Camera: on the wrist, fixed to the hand. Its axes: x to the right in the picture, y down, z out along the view.
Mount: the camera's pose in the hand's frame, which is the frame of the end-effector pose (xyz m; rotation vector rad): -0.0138 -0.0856 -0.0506 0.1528 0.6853 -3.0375
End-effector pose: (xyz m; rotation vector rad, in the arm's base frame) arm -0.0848 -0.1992 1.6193 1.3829 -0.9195 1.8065
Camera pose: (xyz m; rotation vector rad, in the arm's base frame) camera -0.0350 -0.1128 1.6076 0.4716 1.3664 -0.4099
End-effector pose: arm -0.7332 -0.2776 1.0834 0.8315 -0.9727 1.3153
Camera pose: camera -0.6429 -0.2446 1.0547 0.7288 1.1579 -1.1090
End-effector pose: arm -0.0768 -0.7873 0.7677 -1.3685 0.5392 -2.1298
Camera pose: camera -0.1380 -0.7106 0.7887 0.0301 1.0170 0.8561
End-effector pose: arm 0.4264 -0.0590 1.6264 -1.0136 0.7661 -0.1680
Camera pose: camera 0.4017 -0.1344 1.6879 0.8678 0.8289 2.6365
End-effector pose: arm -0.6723 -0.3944 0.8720 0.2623 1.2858 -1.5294
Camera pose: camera -0.7575 -0.3586 0.9112 0.7825 -0.4374 1.1616
